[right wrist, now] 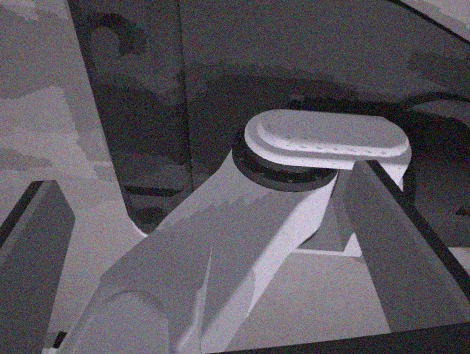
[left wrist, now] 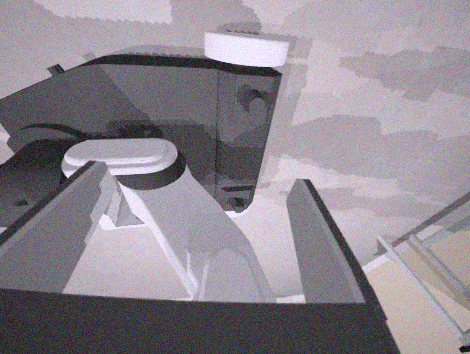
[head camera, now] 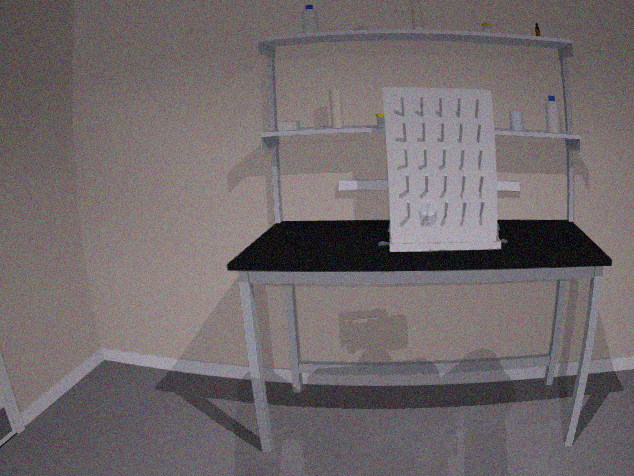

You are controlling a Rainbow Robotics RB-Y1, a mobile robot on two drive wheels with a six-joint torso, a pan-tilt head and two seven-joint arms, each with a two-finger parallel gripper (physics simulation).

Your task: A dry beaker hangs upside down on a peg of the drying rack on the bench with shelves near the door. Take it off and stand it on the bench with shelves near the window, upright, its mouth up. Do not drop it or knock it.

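Frame: origin at the robot's base, x left, y ahead, z down, level; millimetres.
Seen in the pictures: left gripper, fingertip midpoint: (left wrist: 203, 182); right gripper, fingertip midpoint: (right wrist: 210, 189).
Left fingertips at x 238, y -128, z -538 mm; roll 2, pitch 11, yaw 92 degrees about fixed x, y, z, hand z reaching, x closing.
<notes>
A point is followed by its place in that frame.
A clear beaker (head camera: 428, 213) @[x -509, y 1942, z -1063 mm] hangs on a peg in the bottom row of the white drying rack (head camera: 440, 234) @[x -588, y 2061, z -951 mm] in the head view, second column from the left. The rack stands upright on the black top of a bench with shelves (head camera: 317, 251) @[x -96, y 2073, z -915 mm]. My left gripper (left wrist: 203, 182) @[x 238, y -128, z -538 mm] is open and empty in the left wrist view, with my own arm and base behind it. My right gripper (right wrist: 210, 189) @[x -229, y -164, z -536 mm] is open and empty in the right wrist view. Neither gripper shows in the head view, and both are away from the beaker. The other bench cannot be made out.
Two shelves rise behind the rack. The lower shelf (head camera: 317, 132) @[x -136, y 2344, z -1359 mm] holds a tall pale cylinder (head camera: 335, 108) @[x -225, y 2420, z -1461 mm], a blue-capped bottle (head camera: 551, 115) @[x -1233, y 2197, z -1453 mm] and a small glass vessel (head camera: 516, 120) @[x -1051, y 2249, z -1418 mm]. The upper shelf (head camera: 409, 35) @[x -572, y 2321, z -1809 mm] holds another blue-capped bottle (head camera: 309, 20) @[x -137, y 2494, z -1915 mm] and an amber bottle (head camera: 537, 30) @[x -1222, y 2239, z -1882 mm]. The bench legs reach the floor.
</notes>
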